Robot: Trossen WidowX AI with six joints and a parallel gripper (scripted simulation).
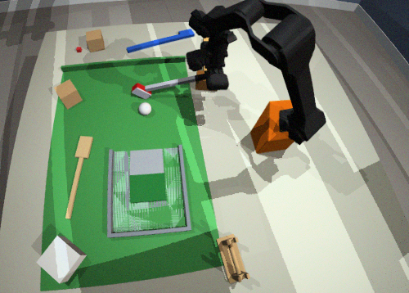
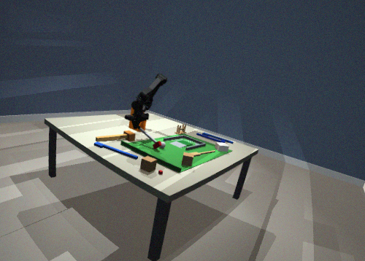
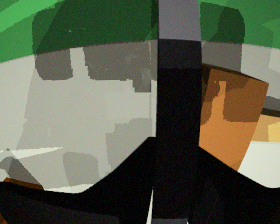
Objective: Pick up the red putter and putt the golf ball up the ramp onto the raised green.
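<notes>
Right now the red putter is 12 cm ahead of my gripper tip, 1 cm to the right of it and 1 cm below it. From my gripper tip the other things lie so: green mat 31 cm ahead, 17 cm to the left, 7 cm below; then wooden stand 53 cm to the left, 6 cm ahead, 4 cm below; then white golf ball 22 cm ahead, 5 cm below, 4 cm to the left.
</notes>
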